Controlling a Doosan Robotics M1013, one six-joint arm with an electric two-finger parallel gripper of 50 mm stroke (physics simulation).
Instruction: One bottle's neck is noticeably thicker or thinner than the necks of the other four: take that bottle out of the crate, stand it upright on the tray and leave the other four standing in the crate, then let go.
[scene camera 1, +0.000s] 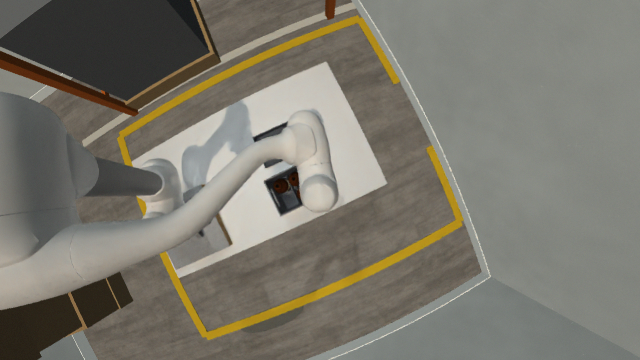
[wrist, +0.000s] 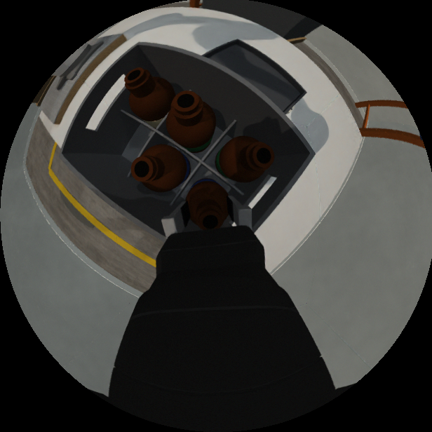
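A dark grey crate (scene camera 1: 274, 200) (wrist: 265, 90) with thin dividers holds brown bottles, all upright. In the wrist view they are one at the upper left (wrist: 150, 100), one at the top middle (wrist: 192, 122), one at the left (wrist: 165, 167), one at the right (wrist: 240, 159) and one nearest the gripper (wrist: 207, 197). My gripper (wrist: 207, 206) is open, its fingers on either side of the nearest bottle's upper part, not closed on it. The arm hides the gripper in the scene view. The dark tray (scene camera 1: 271, 132) (wrist: 260, 70) lies beside the crate, partly hidden by the arm.
The crate and tray stand on a white table (scene camera 1: 350, 150) (wrist: 295, 200). A grey, brown-edged board or bin (scene camera 1: 210, 242) (wrist: 90, 75) lies near the arm's base. The crate's walls and dividers stand close around the fingers. A large dark-topped structure (scene camera 1: 125, 45) is beyond the yellow floor line.
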